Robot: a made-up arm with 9 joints. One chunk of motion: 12 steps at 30 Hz.
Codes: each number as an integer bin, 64 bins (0 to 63) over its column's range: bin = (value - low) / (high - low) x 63, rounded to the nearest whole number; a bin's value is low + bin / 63 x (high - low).
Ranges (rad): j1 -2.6..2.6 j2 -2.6..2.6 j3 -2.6..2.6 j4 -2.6..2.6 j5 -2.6..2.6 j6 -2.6..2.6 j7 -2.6..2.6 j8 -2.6..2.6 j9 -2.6..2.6
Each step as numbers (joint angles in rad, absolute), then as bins.
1 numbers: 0.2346 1.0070 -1.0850 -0.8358 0.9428 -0.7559 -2.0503 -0.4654 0.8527
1 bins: 34 44 18 21 43 22 7 26 42
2 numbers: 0.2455 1.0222 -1.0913 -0.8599 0.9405 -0.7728 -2.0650 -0.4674 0.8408
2 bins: 34 44 18 21 43 22 6 26 42
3 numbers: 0.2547 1.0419 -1.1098 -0.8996 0.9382 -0.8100 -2.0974 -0.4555 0.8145
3 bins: 35 44 18 21 43 22 6 26 41
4 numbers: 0.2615 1.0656 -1.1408 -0.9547 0.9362 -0.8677 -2.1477 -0.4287 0.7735
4 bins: 35 44 18 20 43 21 5 26 41
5 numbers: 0.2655 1.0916 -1.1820 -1.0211 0.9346 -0.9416 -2.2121 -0.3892 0.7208
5 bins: 35 45 17 19 43 20 5 27 40
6 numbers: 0.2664 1.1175 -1.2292 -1.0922 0.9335 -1.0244 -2.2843 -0.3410 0.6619
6 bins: 35 45 17 18 43 19 4 27 40
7 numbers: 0.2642 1.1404 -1.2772 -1.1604 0.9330 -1.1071 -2.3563 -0.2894 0.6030
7 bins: 35 45 16 17 43 18 3 28 39
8 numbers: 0.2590 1.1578 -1.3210 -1.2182 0.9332 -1.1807 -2.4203 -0.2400 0.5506
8 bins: 35 46 15 17 43 17 2 29 38
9 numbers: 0.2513 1.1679 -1.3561 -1.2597 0.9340 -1.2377 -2.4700 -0.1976 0.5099
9 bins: 35 46 15 16 43 17 2 29 38
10 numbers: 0.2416 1.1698 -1.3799 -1.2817 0.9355 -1.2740 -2.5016 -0.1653 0.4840
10 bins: 34 46 15 16 43 16 1 29 37
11 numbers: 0.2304 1.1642 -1.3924 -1.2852 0.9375 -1.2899 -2.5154 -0.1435 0.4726
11 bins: 34 46 15 16 43 16 1 30 37
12 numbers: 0.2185 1.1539 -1.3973 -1.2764 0.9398 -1.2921 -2.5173 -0.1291 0.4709
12 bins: 34 45 15 16 43 16 1 30 37
